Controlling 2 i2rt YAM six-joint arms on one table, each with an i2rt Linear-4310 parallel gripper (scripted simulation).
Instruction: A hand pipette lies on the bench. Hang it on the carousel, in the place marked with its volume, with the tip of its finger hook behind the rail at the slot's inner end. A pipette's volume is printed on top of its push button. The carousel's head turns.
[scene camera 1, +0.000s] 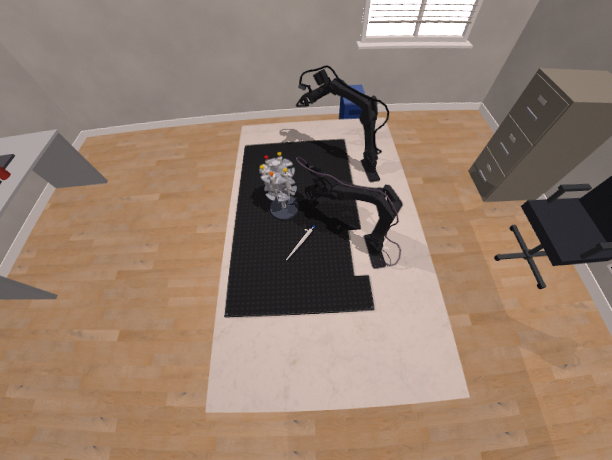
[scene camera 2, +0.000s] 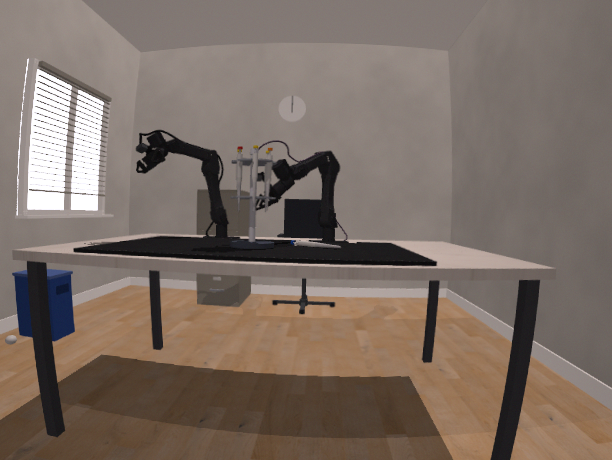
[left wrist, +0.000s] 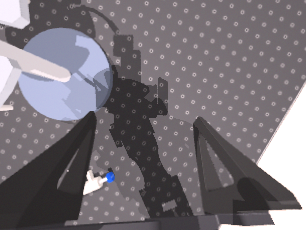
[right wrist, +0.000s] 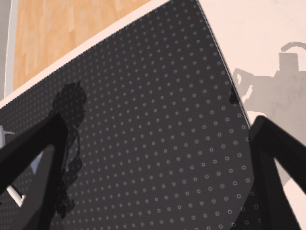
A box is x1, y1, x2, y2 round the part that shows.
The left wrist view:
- my left gripper: [0, 111, 302, 229]
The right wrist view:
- my right gripper: [0, 113, 305, 229]
